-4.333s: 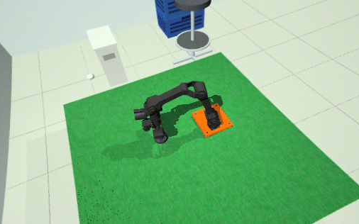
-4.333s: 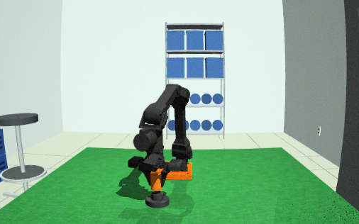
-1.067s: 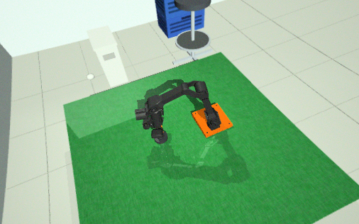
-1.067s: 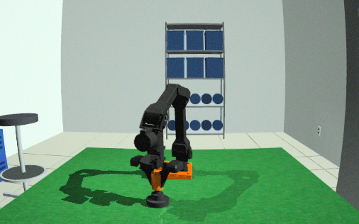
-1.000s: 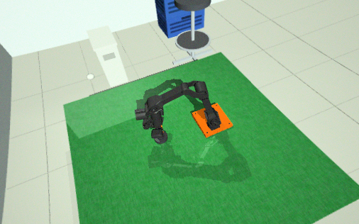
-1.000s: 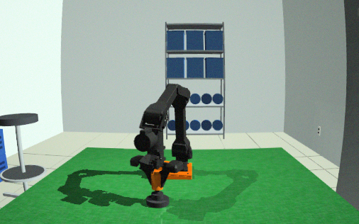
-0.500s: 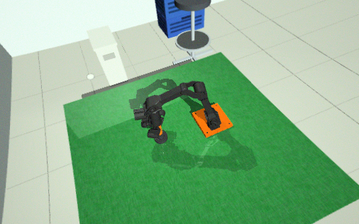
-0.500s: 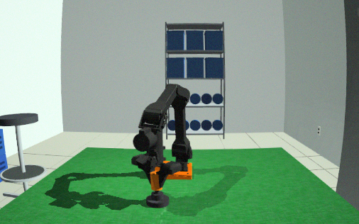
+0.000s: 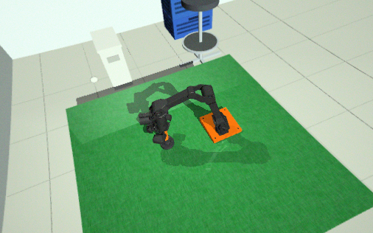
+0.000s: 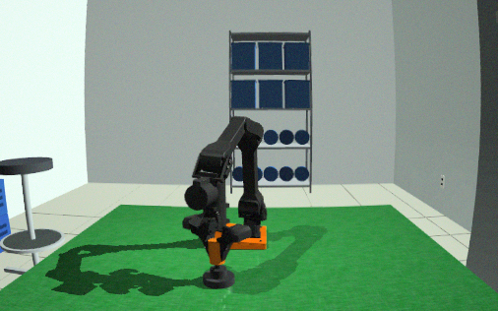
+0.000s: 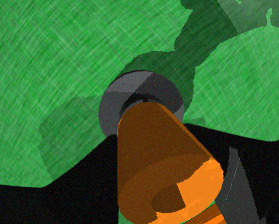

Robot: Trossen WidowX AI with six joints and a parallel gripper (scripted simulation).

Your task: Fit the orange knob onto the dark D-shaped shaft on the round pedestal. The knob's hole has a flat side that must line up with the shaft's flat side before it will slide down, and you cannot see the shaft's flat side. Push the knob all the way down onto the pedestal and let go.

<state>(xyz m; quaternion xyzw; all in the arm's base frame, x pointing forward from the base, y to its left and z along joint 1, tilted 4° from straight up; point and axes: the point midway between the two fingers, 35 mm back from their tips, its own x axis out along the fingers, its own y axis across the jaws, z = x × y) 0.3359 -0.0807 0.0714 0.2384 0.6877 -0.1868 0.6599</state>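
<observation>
Right now the dark round pedestal is 1 cm behind my gripper tip and 4 cm below it. Round my gripper tip: orange knob: 2 cm above.
</observation>
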